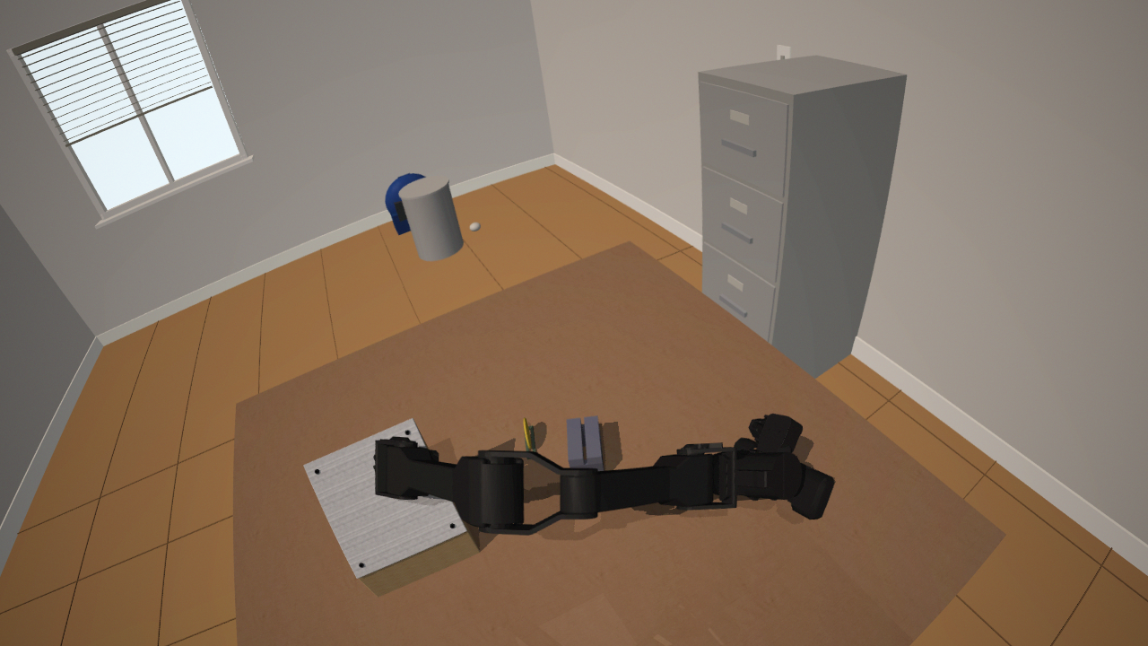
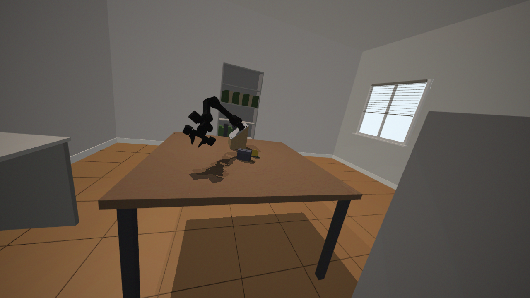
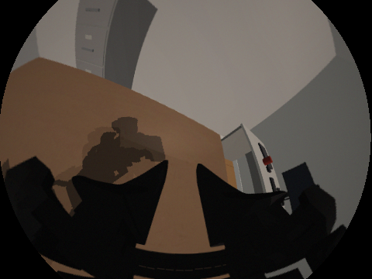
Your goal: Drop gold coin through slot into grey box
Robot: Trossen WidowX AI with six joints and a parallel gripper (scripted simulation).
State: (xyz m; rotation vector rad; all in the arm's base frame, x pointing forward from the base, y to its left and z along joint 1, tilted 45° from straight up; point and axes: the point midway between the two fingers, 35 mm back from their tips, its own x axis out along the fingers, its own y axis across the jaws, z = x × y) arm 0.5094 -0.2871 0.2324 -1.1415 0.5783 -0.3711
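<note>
Right now my gripper tip is 29 cm past the gold coin, 46 cm to the right of it and 11 cm above it.
</note>
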